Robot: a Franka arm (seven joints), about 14 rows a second.
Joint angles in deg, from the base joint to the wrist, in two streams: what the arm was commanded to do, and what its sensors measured. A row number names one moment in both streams.
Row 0, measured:
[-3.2 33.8 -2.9 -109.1 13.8 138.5 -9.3]
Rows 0 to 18, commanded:
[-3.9 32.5 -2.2 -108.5 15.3 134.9 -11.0]
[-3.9 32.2 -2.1 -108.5 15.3 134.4 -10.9]
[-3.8 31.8 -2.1 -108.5 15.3 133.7 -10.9]
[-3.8 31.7 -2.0 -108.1 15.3 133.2 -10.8]
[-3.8 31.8 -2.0 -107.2 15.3 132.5 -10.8]
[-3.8 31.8 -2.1 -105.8 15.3 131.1 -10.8]
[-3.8 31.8 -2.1 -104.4 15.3 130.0 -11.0]
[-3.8 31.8 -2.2 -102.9 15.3 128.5 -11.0]
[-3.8 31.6 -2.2 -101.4 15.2 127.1 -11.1]
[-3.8 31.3 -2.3 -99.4 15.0 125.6 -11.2]
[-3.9 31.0 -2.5 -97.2 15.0 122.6 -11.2]
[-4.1 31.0 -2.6 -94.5 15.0 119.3 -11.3]
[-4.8 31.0 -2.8 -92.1 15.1 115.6 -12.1]
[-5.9 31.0 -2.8 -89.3 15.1 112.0 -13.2]
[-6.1 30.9 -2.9 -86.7 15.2 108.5 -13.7]
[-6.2 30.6 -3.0 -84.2 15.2 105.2 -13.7]
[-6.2 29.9 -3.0 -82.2 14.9 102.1 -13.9]
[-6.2 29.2 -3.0 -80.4 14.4 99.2 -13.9]
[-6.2 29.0 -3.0 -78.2 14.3 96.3 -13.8]
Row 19, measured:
[-5.8 29.7 -3.3 -82.3 14.0 101.8 -12.7]
